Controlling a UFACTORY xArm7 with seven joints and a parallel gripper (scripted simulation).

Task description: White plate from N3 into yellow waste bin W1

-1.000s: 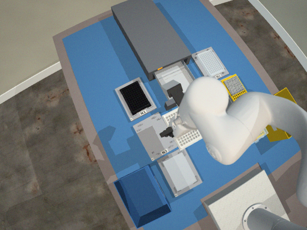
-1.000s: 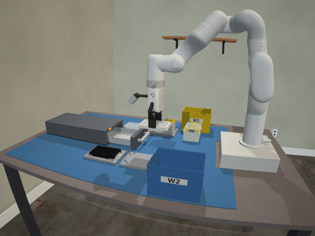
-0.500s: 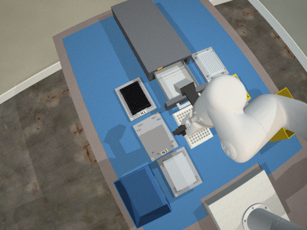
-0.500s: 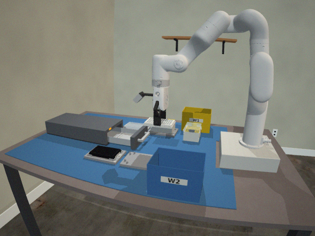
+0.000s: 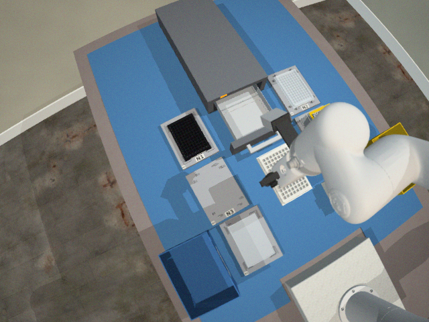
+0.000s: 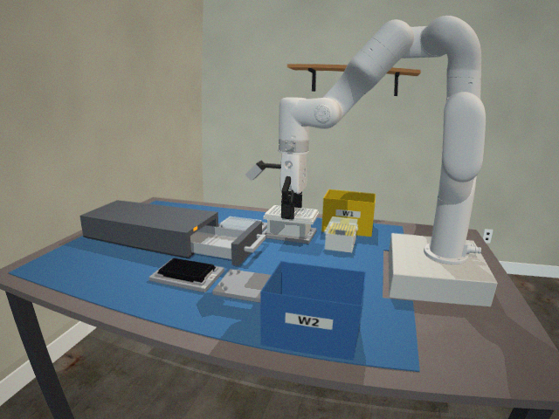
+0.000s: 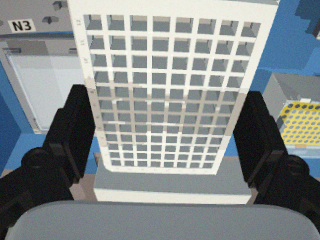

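My gripper is now 110 mm past the yellow bin W1, 360 mm to the left of it and 120 mm above it. Round my hand: white plate (10 mm below); then nest N3 (50 mm ahead, 150 mm to the left, 150 mm below); then yellow tip box (60 mm ahead, 230 mm to the right, 100 mm below).
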